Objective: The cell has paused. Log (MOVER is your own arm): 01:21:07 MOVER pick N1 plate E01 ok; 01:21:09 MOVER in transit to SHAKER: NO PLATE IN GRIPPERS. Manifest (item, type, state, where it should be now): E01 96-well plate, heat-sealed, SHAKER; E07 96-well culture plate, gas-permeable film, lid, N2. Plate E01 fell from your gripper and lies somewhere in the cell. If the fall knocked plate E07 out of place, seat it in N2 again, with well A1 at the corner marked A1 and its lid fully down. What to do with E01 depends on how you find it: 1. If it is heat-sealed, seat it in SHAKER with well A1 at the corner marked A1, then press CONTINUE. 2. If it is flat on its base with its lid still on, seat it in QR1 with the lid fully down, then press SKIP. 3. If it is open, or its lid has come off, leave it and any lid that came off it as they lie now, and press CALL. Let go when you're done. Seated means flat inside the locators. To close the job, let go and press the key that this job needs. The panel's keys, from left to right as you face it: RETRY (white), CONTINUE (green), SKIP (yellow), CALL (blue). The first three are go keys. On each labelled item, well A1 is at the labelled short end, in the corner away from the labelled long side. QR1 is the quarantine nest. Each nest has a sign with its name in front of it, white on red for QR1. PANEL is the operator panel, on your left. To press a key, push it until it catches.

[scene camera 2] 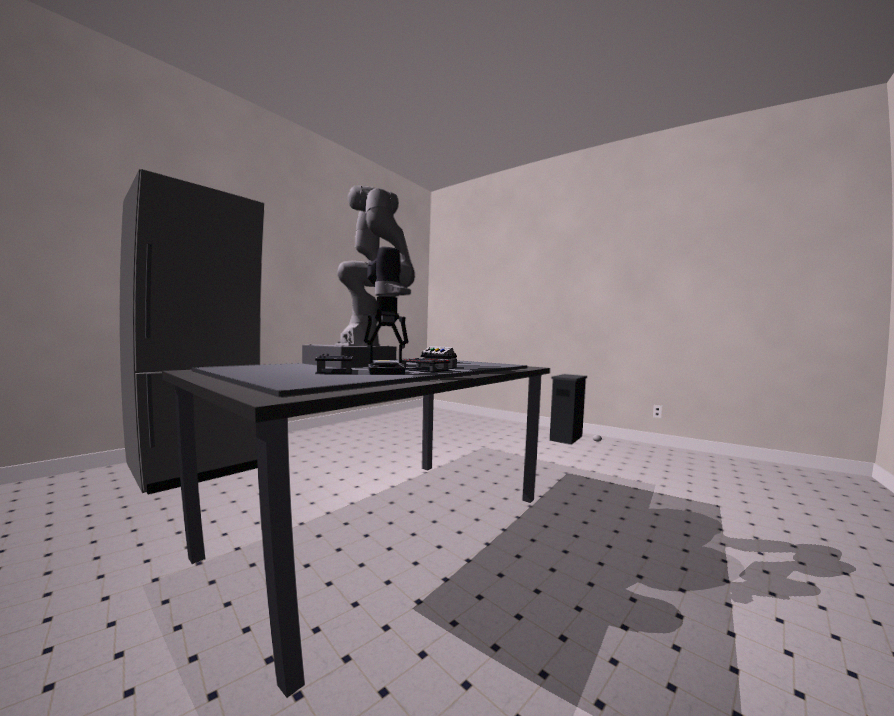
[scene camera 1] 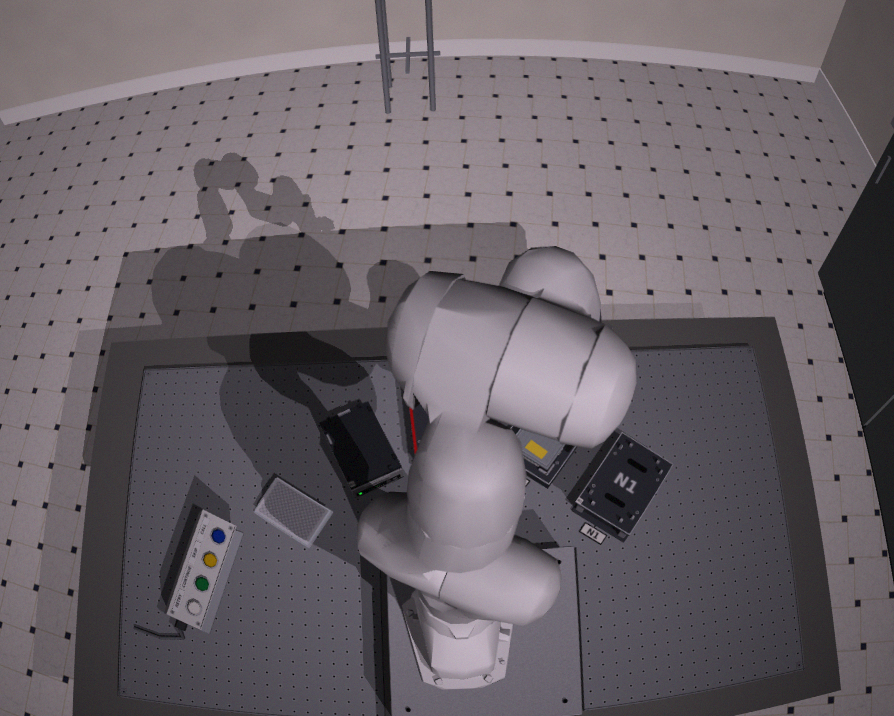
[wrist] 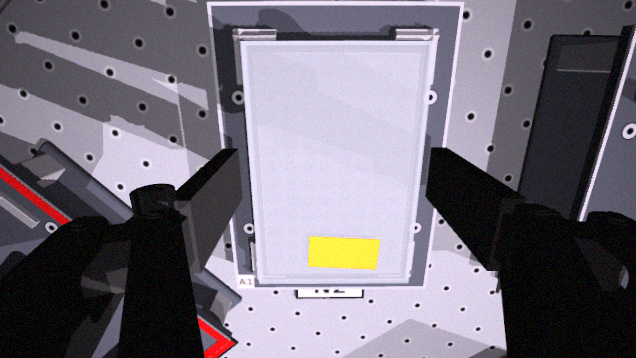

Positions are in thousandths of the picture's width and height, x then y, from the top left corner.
Labels:
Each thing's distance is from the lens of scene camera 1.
plate E01 (scene camera 1: 333, 720): 137 cm
operator panel (scene camera 1: 225, 759): 134 cm
shaker (scene camera 1: 403, 624): 135 cm

